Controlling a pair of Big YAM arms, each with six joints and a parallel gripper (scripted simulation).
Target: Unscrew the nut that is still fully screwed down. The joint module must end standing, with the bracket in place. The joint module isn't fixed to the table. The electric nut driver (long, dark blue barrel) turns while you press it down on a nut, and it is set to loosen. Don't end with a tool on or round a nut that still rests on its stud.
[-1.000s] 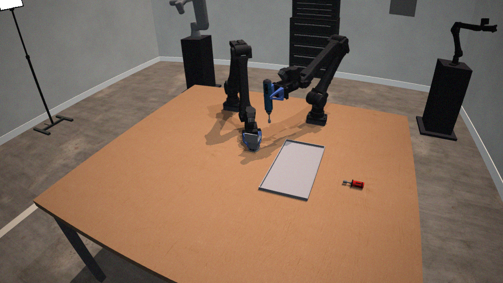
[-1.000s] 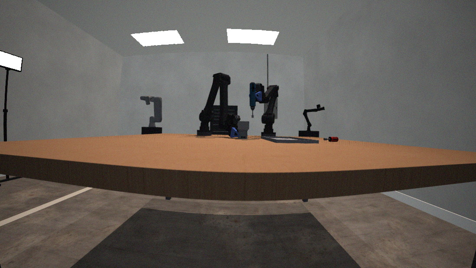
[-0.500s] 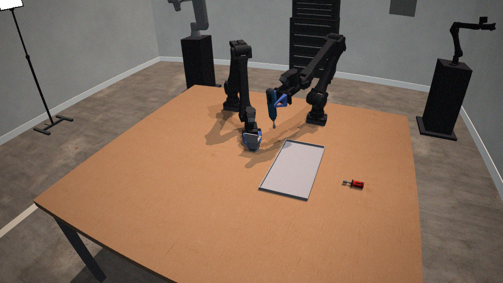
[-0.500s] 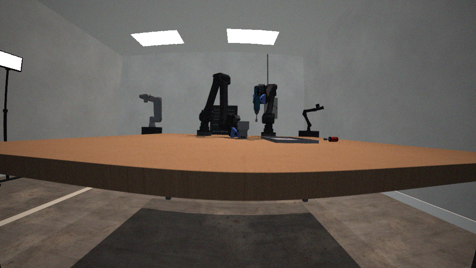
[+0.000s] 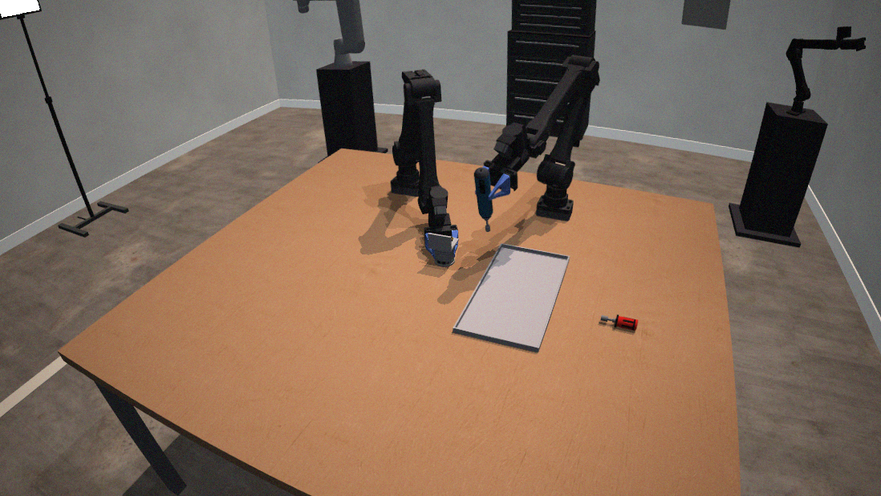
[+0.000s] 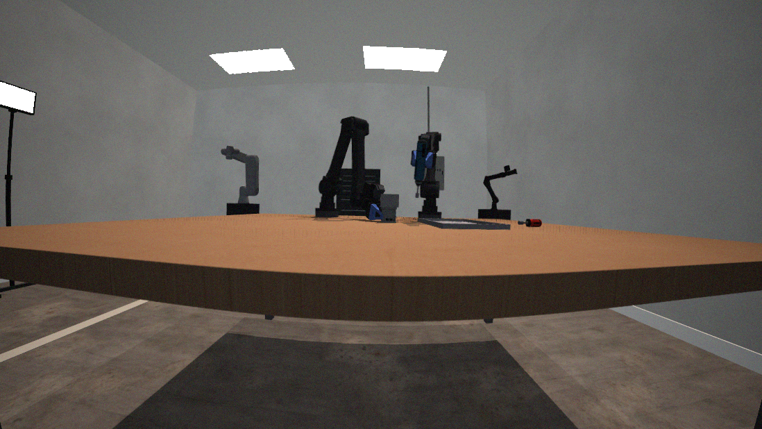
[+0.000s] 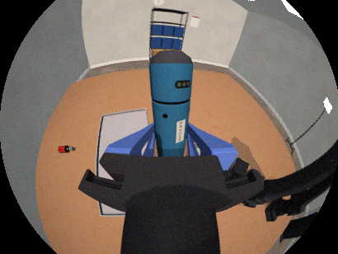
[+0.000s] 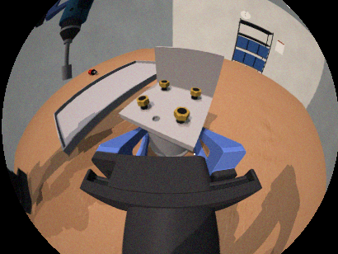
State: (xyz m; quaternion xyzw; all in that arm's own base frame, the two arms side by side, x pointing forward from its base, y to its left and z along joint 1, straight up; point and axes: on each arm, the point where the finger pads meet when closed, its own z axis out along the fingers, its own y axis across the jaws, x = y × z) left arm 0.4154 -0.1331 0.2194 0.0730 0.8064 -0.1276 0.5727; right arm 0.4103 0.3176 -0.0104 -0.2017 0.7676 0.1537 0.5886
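The joint module lies 10 mm above my right hand. From my right hand the other things lie so: flat grey tray: 250 mm to the left, 80 mm ahead, 20 mm below; red-handled tool: 540 mm to the left, 130 mm ahead, 10 mm below; grey bracket: 50 mm above.
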